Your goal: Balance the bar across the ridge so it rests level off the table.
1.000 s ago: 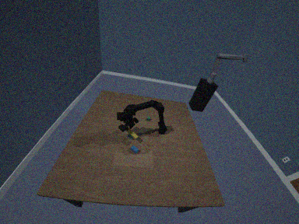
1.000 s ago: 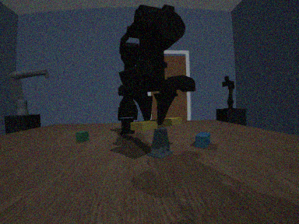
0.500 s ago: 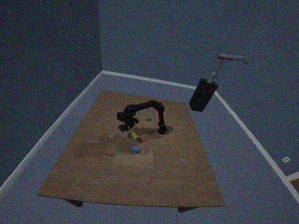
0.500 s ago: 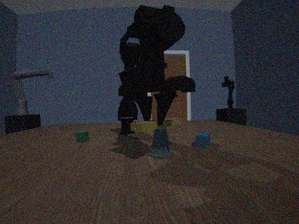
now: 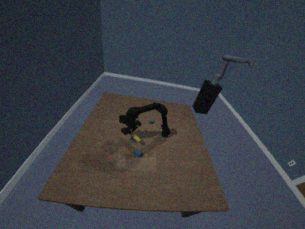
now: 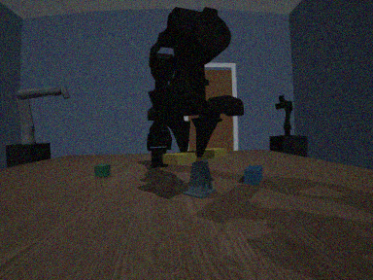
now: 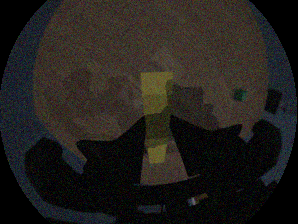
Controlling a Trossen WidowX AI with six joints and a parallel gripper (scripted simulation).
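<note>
Right now the yellow bar is 20 mm behind my gripper tip and 20 mm to the left of it. The rest, counted from my gripper tip: blue cube (80 mm behind, 160 mm to the left, 60 mm below); then dark green block (200 mm behind, 260 mm to the right, 60 mm below).
</note>
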